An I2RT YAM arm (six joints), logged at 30 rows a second.
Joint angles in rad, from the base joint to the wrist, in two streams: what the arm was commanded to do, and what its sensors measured. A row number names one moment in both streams.
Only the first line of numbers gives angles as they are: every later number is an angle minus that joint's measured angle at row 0.
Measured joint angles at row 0:
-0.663, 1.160, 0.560, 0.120, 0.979, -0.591
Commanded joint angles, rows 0 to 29:
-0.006, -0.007, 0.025, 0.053, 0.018, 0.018
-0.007, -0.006, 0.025, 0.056, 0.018, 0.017
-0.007, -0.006, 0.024, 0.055, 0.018, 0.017
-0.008, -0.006, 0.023, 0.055, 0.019, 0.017
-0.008, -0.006, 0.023, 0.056, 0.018, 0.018
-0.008, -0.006, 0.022, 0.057, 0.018, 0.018
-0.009, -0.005, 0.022, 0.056, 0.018, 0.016
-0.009, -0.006, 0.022, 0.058, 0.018, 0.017
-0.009, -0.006, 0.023, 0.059, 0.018, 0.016
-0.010, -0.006, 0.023, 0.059, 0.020, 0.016
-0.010, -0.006, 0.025, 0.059, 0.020, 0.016
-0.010, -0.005, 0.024, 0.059, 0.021, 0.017
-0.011, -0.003, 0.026, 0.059, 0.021, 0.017
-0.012, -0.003, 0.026, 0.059, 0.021, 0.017
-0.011, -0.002, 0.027, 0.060, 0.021, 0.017
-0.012, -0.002, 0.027, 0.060, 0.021, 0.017
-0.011, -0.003, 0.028, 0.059, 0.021, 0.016
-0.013, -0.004, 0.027, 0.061, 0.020, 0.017
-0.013, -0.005, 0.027, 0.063, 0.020, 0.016
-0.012, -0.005, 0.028, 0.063, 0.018, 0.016
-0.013, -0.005, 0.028, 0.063, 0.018, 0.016
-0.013, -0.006, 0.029, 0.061, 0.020, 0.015
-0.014, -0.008, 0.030, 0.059, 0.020, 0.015
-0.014, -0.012, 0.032, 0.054, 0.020, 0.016
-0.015, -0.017, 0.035, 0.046, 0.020, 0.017
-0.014, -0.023, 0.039, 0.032, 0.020, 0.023
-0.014, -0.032, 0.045, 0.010, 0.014, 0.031
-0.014, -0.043, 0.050, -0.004, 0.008, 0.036
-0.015, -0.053, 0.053, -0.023, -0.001, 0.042
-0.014, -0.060, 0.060, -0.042, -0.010, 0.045
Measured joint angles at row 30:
-0.007, -0.017, 0.001, -0.013, -0.005, 0.009
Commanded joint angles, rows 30 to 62:
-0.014, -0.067, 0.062, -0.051, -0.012, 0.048
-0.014, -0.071, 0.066, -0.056, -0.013, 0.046
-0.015, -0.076, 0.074, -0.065, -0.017, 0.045
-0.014, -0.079, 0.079, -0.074, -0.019, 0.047
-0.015, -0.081, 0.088, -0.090, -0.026, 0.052
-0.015, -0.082, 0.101, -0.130, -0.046, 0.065
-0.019, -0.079, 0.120, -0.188, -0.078, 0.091
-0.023, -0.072, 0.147, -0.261, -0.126, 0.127
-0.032, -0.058, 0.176, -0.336, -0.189, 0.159
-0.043, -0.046, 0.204, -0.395, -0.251, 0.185
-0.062, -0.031, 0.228, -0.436, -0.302, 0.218
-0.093, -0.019, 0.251, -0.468, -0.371, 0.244
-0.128, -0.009, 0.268, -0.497, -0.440, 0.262
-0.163, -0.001, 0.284, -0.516, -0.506, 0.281
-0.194, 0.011, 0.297, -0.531, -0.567, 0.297
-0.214, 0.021, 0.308, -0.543, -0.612, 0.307
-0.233, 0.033, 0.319, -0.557, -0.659, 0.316
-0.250, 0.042, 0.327, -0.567, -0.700, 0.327
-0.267, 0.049, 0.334, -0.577, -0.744, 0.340
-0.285, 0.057, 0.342, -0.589, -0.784, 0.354
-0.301, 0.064, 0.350, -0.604, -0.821, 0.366
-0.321, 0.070, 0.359, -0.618, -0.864, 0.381
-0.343, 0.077, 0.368, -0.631, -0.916, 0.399
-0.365, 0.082, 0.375, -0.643, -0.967, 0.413
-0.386, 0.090, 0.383, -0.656, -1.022, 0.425
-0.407, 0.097, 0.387, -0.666, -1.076, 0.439
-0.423, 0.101, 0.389, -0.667, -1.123, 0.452
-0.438, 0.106, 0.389, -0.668, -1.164, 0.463
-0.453, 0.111, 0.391, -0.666, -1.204, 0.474
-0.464, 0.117, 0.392, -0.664, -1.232, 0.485
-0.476, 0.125, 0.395, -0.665, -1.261, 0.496
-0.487, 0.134, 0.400, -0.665, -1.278, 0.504
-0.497, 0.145, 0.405, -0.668, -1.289, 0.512
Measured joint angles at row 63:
-0.475, 0.124, 0.358, -0.640, -1.139, 0.452
